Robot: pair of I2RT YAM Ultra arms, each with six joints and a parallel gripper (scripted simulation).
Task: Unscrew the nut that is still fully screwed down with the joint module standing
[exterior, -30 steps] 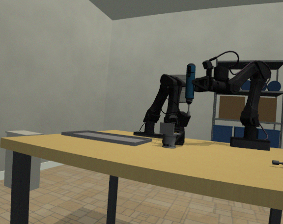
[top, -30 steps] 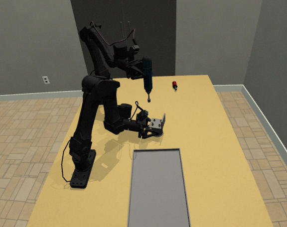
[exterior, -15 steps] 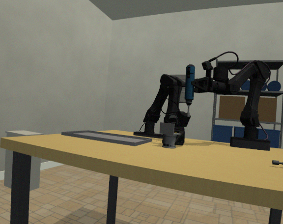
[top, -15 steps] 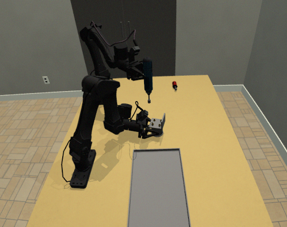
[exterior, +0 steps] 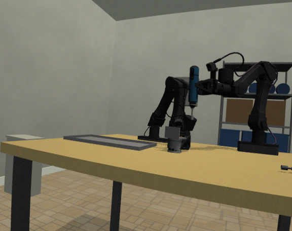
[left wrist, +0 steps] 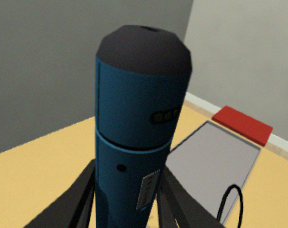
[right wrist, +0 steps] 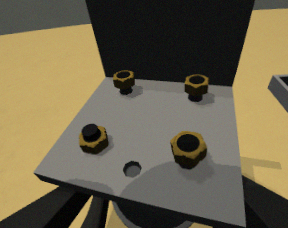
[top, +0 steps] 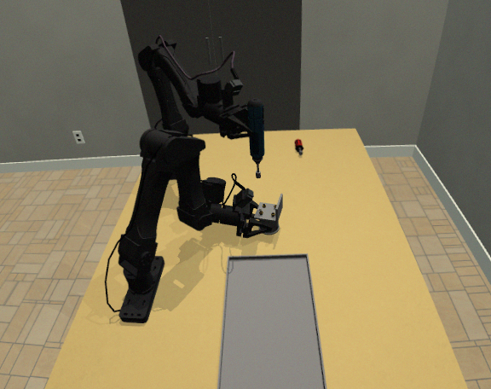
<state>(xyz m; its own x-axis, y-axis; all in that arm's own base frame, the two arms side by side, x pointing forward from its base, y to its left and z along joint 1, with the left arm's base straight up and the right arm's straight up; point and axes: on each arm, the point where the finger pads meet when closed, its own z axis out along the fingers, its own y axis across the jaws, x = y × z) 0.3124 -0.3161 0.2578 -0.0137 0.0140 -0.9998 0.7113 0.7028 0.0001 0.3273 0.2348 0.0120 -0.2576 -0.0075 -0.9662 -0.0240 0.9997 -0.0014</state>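
My right hand is 10 mm below the joint module. Round my right hand: bracket (50 mm above); then grey tray (10 mm behind, 330 mm to the right, 20 mm below); then socket (30 mm behind, 60 mm to the left, 140 mm above).
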